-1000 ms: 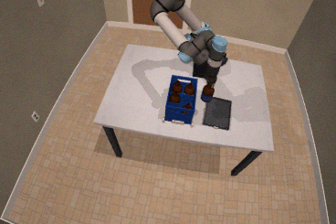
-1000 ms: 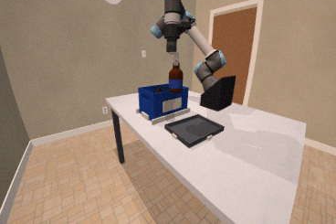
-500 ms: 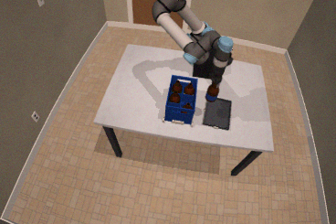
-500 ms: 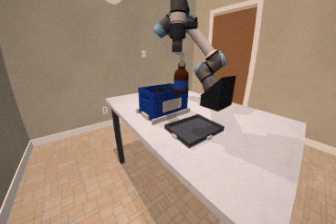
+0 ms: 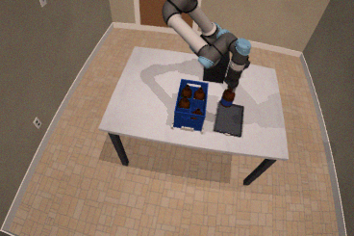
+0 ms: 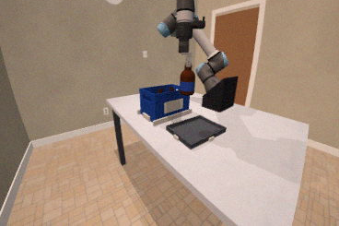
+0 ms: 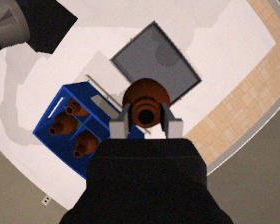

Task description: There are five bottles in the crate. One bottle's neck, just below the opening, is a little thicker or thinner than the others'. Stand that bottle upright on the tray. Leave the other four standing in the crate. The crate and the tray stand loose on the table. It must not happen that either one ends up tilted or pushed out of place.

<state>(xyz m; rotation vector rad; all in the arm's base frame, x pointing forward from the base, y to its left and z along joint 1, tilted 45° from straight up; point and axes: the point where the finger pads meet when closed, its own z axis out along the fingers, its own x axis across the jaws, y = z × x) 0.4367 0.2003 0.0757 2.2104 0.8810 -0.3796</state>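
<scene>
Right now my hand is 70 mm above the bottle. The rest, counted from my hand: dark tray (330 mm below, 70 mm to the left, 10 mm behind); then blue crate (260 mm below, 210 mm to the right, 30 mm behind).
</scene>
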